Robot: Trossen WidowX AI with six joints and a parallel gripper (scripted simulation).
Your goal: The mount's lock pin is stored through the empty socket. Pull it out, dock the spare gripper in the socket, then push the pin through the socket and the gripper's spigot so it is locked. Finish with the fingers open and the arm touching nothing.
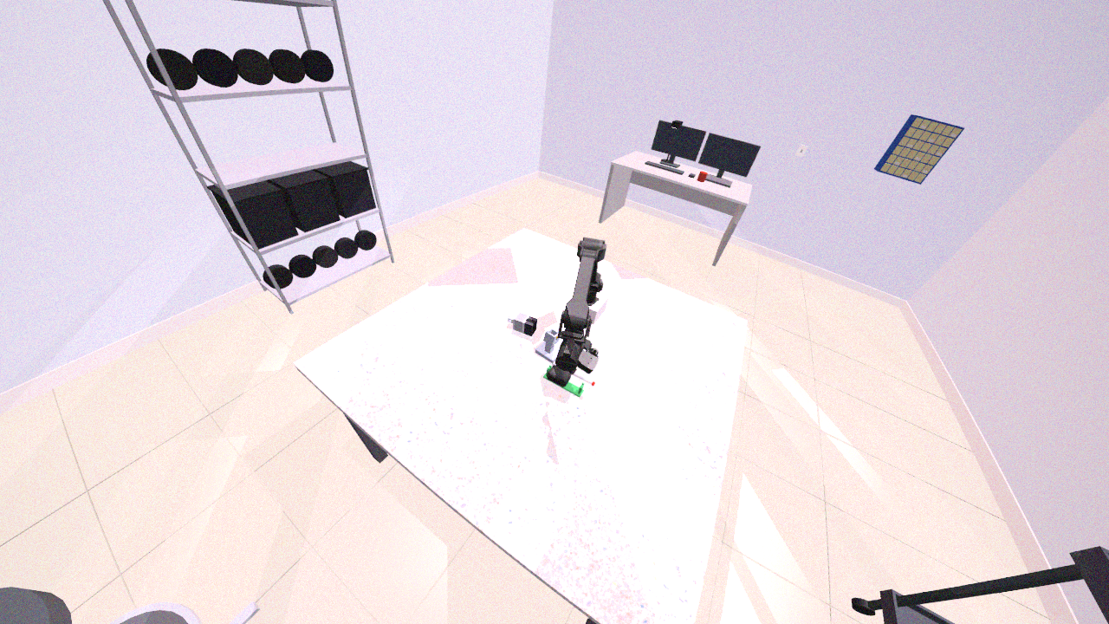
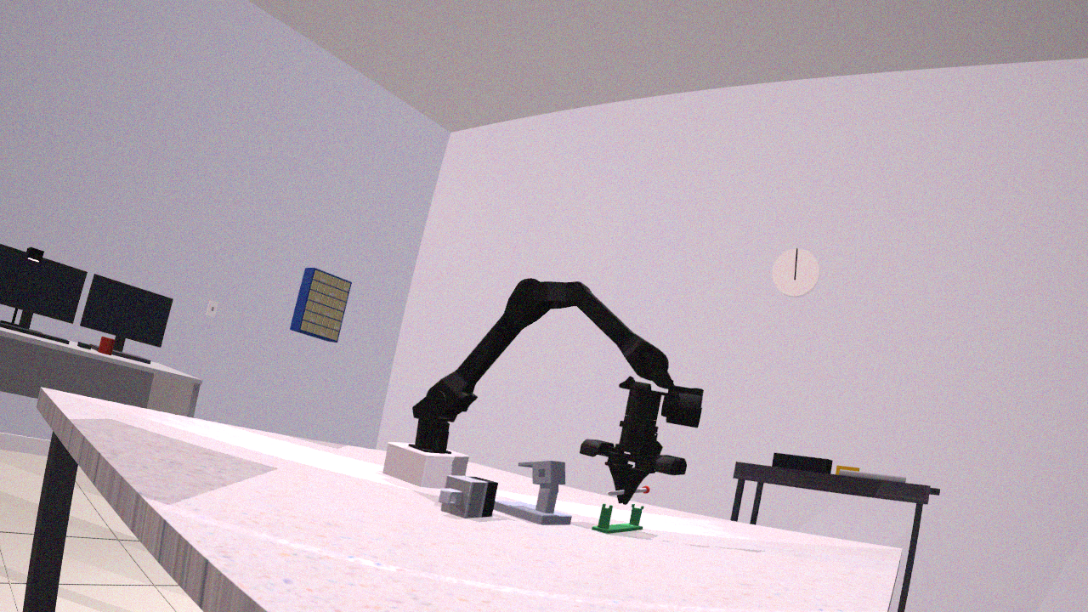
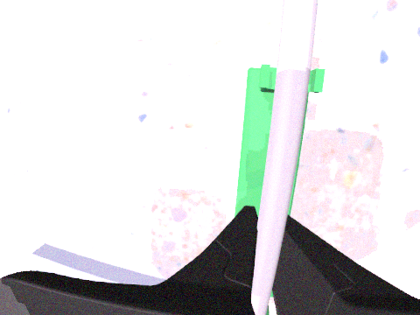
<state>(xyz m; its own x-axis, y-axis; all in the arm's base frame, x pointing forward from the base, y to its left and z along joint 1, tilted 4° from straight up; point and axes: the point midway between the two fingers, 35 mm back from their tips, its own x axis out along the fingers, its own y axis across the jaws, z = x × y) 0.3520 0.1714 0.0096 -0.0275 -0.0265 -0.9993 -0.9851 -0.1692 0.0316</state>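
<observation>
The cradle is 10 mm ahead of my gripper tip, 10 mm to the right of it and 20 mm below it. From my gripper tip the other things lie so: spare gripper: 80 mm behind, 290 mm to the right, 20 mm below; grey mount: 80 mm behind, 130 mm to the right.
</observation>
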